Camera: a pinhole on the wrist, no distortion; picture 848 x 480 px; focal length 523.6 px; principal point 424.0 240.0 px. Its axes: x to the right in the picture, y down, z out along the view. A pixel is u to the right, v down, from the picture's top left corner.
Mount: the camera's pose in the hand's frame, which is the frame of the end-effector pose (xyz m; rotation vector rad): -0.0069 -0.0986 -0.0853 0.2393 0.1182 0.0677
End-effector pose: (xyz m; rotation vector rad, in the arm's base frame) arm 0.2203 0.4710 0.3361 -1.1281 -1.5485 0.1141
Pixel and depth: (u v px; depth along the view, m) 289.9 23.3 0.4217
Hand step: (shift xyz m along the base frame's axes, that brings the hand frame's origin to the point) -0.4582 -0.0930 0.0958
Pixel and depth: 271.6 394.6 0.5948
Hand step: -0.5030 0.1468 -0.2161
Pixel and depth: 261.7 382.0 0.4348
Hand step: -0.3707 0.0689 -0.1334
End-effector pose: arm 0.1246 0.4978 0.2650 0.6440 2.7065 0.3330
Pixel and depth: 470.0 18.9 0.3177
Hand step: -0.1046 -0.2021 -0.2782
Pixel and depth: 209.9 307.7 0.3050
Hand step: 0.1110 -0.1335 -0.2293
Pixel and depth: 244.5 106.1 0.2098
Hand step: 0.0029 -0.1852 -0.1508
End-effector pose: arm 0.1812 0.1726 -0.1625 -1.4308 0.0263 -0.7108
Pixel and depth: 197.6 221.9 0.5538
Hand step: -0.0524 0.5046 0.2539
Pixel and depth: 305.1 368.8 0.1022
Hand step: -0.0483 0.0306 0.0867
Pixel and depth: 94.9 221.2 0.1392
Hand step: -0.0975 0.0896 0.1092
